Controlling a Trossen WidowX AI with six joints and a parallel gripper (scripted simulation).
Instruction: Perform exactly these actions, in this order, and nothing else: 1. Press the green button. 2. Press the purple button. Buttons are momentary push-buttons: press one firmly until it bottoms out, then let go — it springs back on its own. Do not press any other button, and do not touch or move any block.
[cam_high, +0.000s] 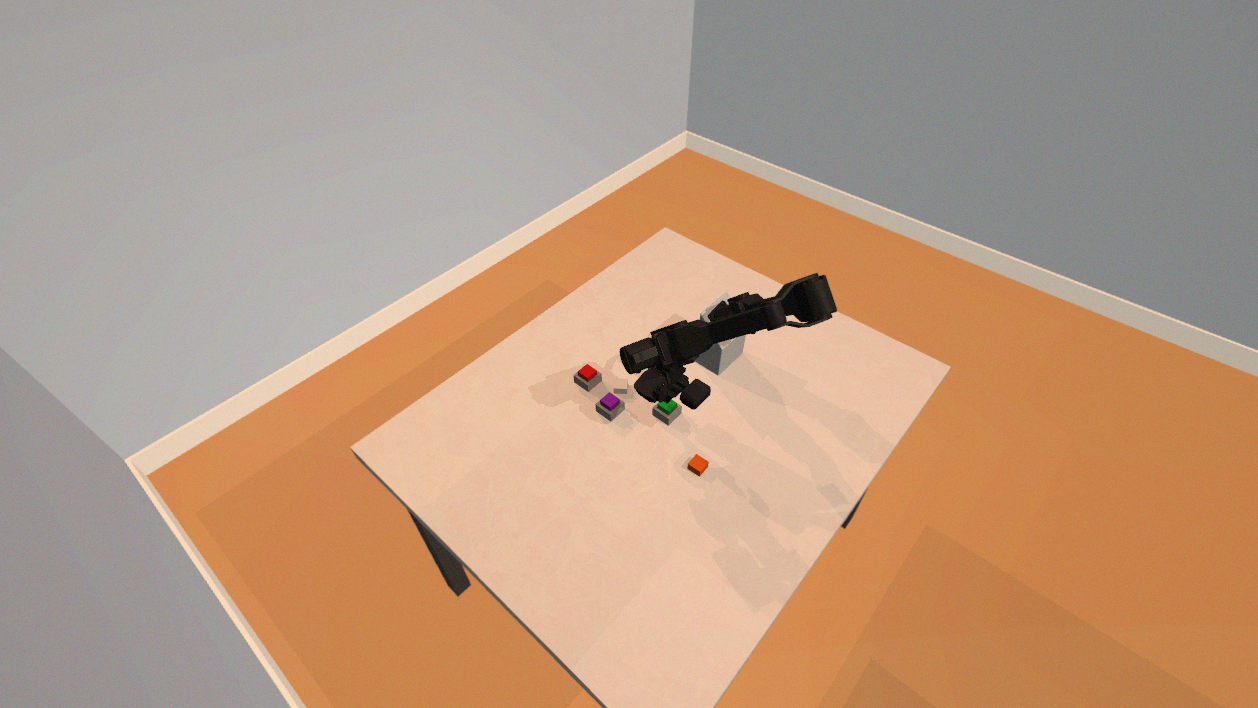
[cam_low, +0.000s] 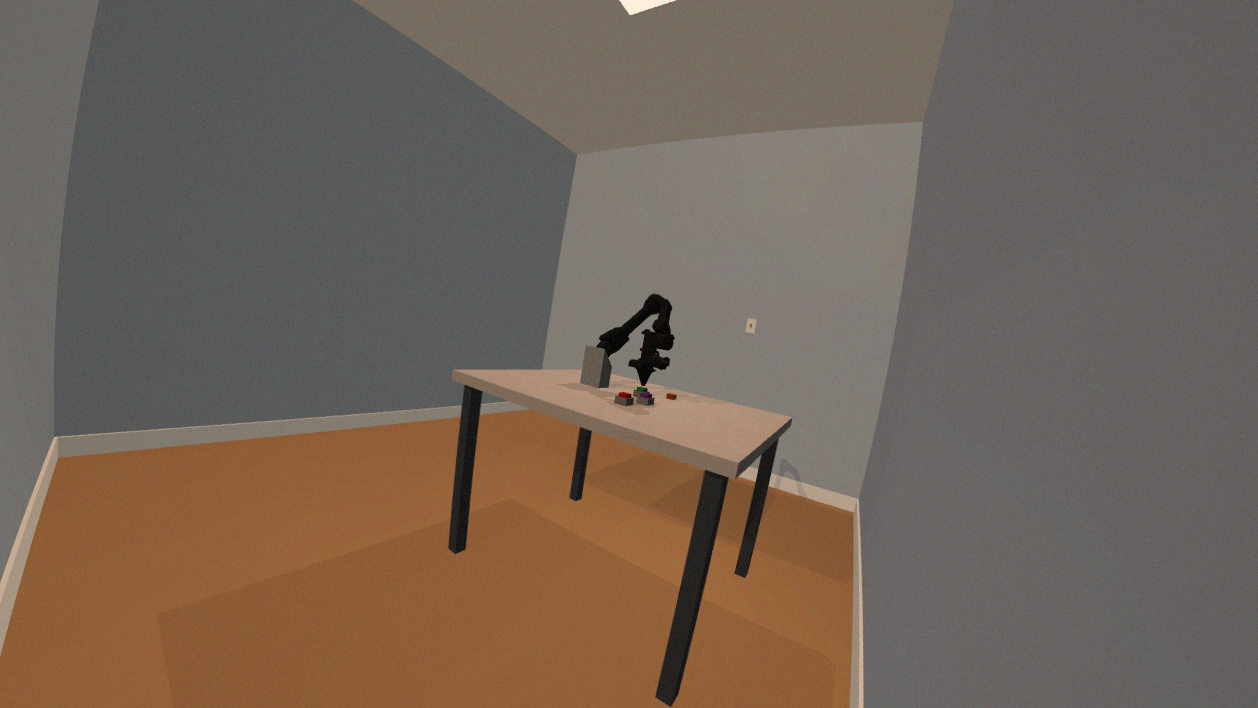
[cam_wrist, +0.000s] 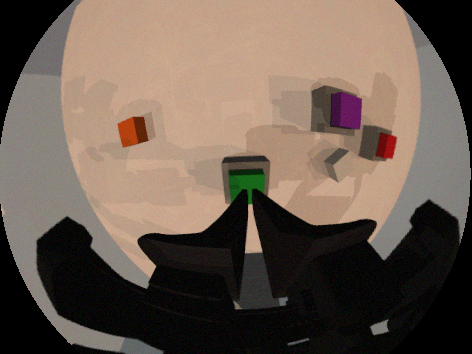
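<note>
My gripper tip is 110 mm to the left of the purple button, 70 mm short of it and 20 mm above it. The rest, counted from my gripper tip: white block: 130 mm to the right, 40 mm below, 10 mm ahead; then orange block: 140 mm to the left, 70 mm ahead, 40 mm below; then green button: 20 mm below.
</note>
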